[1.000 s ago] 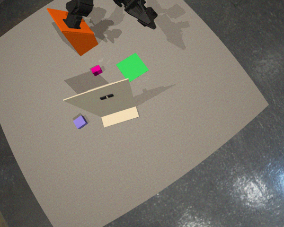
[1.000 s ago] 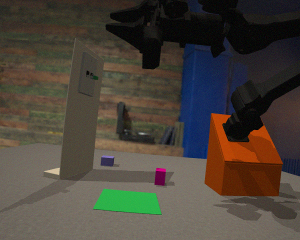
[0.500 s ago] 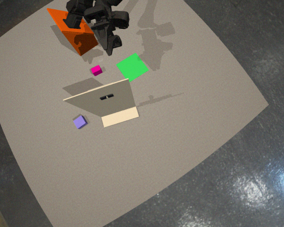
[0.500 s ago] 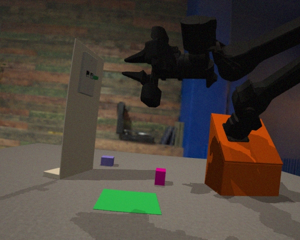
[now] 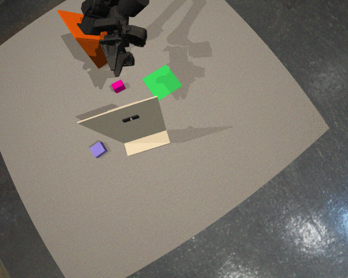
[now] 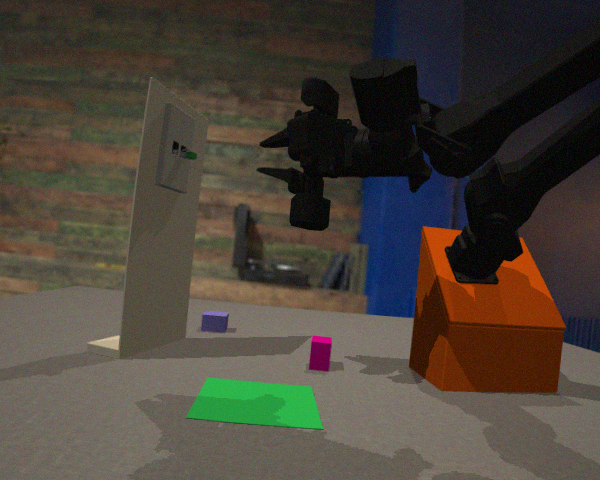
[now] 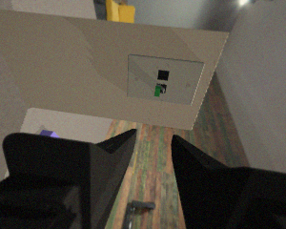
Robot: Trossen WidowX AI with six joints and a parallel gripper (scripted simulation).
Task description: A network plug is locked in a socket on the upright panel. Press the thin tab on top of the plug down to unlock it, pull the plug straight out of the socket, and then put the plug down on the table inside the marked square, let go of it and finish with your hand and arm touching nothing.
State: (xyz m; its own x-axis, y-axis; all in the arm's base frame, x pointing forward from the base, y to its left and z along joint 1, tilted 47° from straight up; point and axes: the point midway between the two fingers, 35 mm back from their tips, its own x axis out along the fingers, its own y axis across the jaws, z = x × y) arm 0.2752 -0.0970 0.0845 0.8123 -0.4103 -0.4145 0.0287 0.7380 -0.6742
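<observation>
My gripper tip is now 110 mm short of the green network plug and 40 mm to the left of it. From my gripper tip the other things lie so: upright panel: 130 mm ahead, 40 mm to the right, 110 mm below; then green marked square: 20 mm behind, 140 mm to the left, 280 mm below.
</observation>
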